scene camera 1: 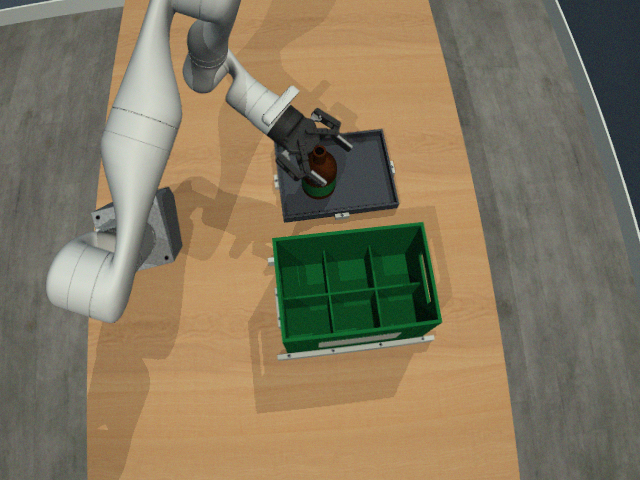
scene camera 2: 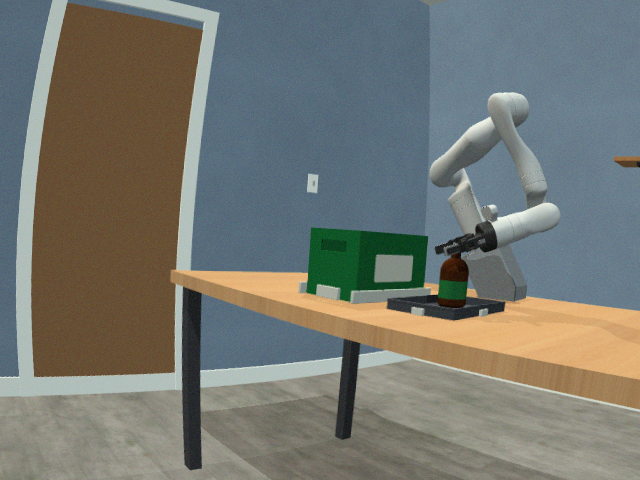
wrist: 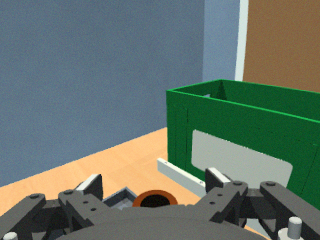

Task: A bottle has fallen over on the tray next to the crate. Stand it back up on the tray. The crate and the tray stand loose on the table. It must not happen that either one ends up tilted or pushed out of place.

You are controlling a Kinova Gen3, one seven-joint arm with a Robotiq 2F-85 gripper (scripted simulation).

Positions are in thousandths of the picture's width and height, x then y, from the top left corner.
My gripper shows in scene camera 1 (529, 347), in scene camera 2 (687, 524) and in the wrist view (483, 765). A green crate shows in scene camera 1 (499, 576), in scene camera 2 (551, 543) and in the wrist view (786, 602).
